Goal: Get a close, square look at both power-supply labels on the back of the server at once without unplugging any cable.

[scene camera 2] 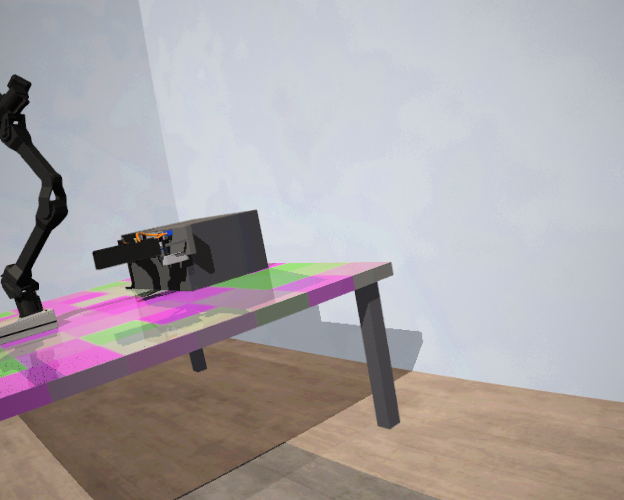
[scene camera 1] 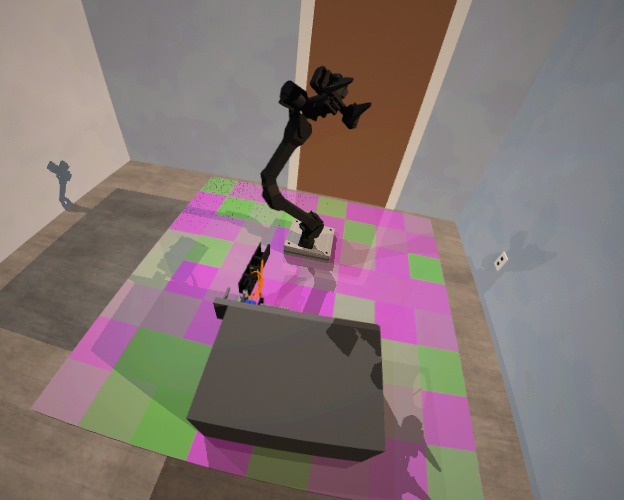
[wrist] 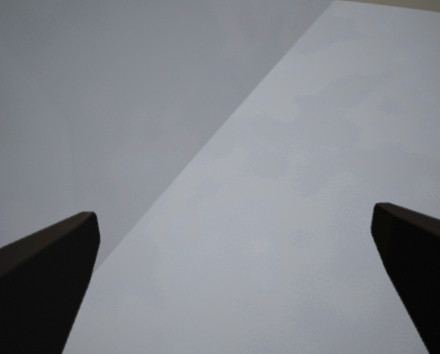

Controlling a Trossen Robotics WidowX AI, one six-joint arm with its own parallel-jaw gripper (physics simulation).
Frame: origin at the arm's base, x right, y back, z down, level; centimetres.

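Seen in the pictures: gripper, between the fingertips: (scene camera 1: 362, 92) (wrist: 236, 222); arm's base, origin of its link: (scene camera 2: 31, 313) (scene camera 1: 306, 242).
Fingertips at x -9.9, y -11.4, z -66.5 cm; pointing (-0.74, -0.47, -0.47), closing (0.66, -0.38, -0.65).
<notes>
Offsets run from my fingertips to a thing's top centre. "spot": to the spot under its first point.
The server (scene camera 1: 296, 380) (scene camera 2: 229, 250) is a dark grey box on the table, its back towards the arm's base. A black bar-shaped assembly @[spot: dx +22.6, dy -22.8, dz +52.3 cm] (scene camera 1: 251, 273) (scene camera 2: 125, 254) sticks out from one side of its back. Orange cables @[spot: dx +19.6, dy -22.9, dz +55.2 cm] (scene camera 1: 260, 281) (scene camera 2: 148, 235) run along it to blue connectors @[spot: dx +18.6, dy -34.8, dz +50.5 cm] (scene camera 1: 250, 302) (scene camera 2: 168, 232). The power-supply labels cannot be made out in any view. My gripper (scene camera 1: 362, 92) (wrist: 236, 222) is open and empty, high above the arm's base and well away from the server. The wrist view shows pale walls between the fingers; the server does not show there.
The arm's pale base plate (scene camera 1: 325, 251) (scene camera 2: 31, 327) stands on the magenta and green patchwork table (scene camera 1: 171, 416) (scene camera 2: 281, 312), behind the server's back. A brown door (scene camera 1: 385, 78) is behind the arm. A wall outlet (scene camera 1: 501, 260) is at the right. The black assembly reaches towards the base.
</notes>
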